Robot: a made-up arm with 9 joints. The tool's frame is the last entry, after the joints.
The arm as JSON. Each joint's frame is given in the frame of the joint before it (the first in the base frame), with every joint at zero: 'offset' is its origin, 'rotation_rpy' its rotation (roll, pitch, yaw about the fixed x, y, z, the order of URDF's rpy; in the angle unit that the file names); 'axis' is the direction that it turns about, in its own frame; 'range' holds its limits. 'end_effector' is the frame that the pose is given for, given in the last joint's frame.
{
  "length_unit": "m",
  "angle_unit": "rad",
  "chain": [
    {
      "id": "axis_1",
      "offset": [
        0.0,
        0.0,
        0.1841
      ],
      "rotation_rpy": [
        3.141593,
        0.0,
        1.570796
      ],
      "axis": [
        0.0,
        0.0,
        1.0
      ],
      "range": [
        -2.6,
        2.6
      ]
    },
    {
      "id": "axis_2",
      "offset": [
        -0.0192,
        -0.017,
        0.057
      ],
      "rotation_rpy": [
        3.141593,
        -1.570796,
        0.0
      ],
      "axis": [
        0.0,
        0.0,
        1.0
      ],
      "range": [
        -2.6,
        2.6
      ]
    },
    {
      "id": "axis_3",
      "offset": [
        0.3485,
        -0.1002,
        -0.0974
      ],
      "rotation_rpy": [
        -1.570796,
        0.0,
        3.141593
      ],
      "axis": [
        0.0,
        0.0,
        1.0
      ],
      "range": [
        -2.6,
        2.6
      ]
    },
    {
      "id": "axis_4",
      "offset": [
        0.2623,
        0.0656,
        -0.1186
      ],
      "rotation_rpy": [
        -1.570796,
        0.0,
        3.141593
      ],
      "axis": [
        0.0,
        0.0,
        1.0
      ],
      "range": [
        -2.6,
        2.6
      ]
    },
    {
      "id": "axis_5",
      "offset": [
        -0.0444,
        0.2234,
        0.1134
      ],
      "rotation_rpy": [
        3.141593,
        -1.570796,
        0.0
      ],
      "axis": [
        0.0,
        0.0,
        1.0
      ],
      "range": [
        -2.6,
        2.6
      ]
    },
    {
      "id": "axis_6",
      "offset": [
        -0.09,
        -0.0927,
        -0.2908
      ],
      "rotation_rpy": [
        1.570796,
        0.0,
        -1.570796
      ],
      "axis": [
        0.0,
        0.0,
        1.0
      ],
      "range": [
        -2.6,
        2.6
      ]
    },
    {
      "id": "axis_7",
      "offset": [
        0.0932,
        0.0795,
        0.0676
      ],
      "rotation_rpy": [
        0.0,
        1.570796,
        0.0
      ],
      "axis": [
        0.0,
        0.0,
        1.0
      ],
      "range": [
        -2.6,
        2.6
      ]
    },
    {
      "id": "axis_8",
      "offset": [
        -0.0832,
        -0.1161,
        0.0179
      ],
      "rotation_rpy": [
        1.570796,
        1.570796,
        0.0
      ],
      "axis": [
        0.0,
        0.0,
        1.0
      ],
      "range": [
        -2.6,
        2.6
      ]
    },
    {
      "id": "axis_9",
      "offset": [
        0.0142,
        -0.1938,
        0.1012
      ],
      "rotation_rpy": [
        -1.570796,
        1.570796,
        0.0
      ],
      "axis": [
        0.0,
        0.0,
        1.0
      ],
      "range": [
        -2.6,
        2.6
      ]
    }
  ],
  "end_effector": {
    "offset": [
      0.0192,
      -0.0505,
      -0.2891
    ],
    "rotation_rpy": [
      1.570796,
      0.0,
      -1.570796
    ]
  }
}
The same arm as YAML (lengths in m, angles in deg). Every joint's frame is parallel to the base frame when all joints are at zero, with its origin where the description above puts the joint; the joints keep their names.
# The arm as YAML. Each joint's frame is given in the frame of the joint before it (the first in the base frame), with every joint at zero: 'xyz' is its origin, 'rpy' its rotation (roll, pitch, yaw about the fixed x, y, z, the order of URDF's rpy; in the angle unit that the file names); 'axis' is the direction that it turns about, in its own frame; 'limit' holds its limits. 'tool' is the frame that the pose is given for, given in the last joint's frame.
units:
  length: m
  angle: deg
joints:
  - name: axis_1
    type: revolute
    origin:
      xyz: [0.0, 0.0, 0.1841]
      rpy: [0.0, 0.0, 0.0]
    axis: [0.0, 0.0, -1.0]
    limit:
      lower: -148.97
      upper: 148.97
  - name: axis_2
    type: revolute
    origin:
      xyz: [-0.017, -0.0192, -0.057]
      rpy: [0.0, 0.0, 0.0]
    axis: [0.0, 1.0, 0.0]
    limit:
      lower: -148.97
      upper: 148.97
  - name: axis_3
    type: revolute
    origin:
      xyz: [0.1002, -0.0974, -0.3485]
      rpy: [0.0, 0.0, 0.0]
    axis: [1.0, 0.0, 0.0]
    limit:
      lower: -148.97
      upper: 148.97
  - name: axis_4
    type: revolute
    origin:
      xyz: [-0.1186, -0.0656, 0.2623]
      rpy: [0.0, 0.0, 0.0]
    axis: [0.0, 1.0, 0.0]
    limit:
      lower: -148.97
      upper: 148.97
  - name: axis_5
    type: revolute
    origin:
      xyz: [-0.2234, 0.1134, 0.0444]
      rpy: [0.0, 0.0, 0.0]
    axis: [0.0, 0.0, -1.0]
    limit:
      lower: -148.97
      upper: 148.97
  - name: axis_6
    type: revolute
    origin:
      xyz: [-0.0927, -0.09, 0.2908]
      rpy: [0.0, 0.0, 0.0]
    axis: [0.0, -1.0, 0.0]
    limit:
      lower: -148.97
      upper: 148.97
  - name: axis_7
    type: revolute
    origin:
      xyz: [-0.0932, -0.0676, -0.0795]
      rpy: [0.0, 0.0, 0.0]
    axis: [-1.0, 0.0, 0.0]
    limit:
      lower: -148.97
      upper: 148.97
  - name: axis_8
    type: revolute
    origin:
      xyz: [-0.0179, -0.0832, 0.1161]
      rpy: [0.0, 0.0, 0.0]
    axis: [0.0, 0.0, 1.0]
    limit:
      lower: -148.97
      upper: 148.97
  - name: axis_9
    type: revolute
    origin:
      xyz: [0.0142, -0.1938, 0.1012]
      rpy: [0.0, 0.0, 0.0]
    axis: [0.0, 1.0, 0.0]
    limit:
      lower: -148.97
      upper: 148.97
tool:
  origin:
    xyz: [0.0505, -0.2891, -0.0192]
    rpy: [0.0, 0.0, 0.0]

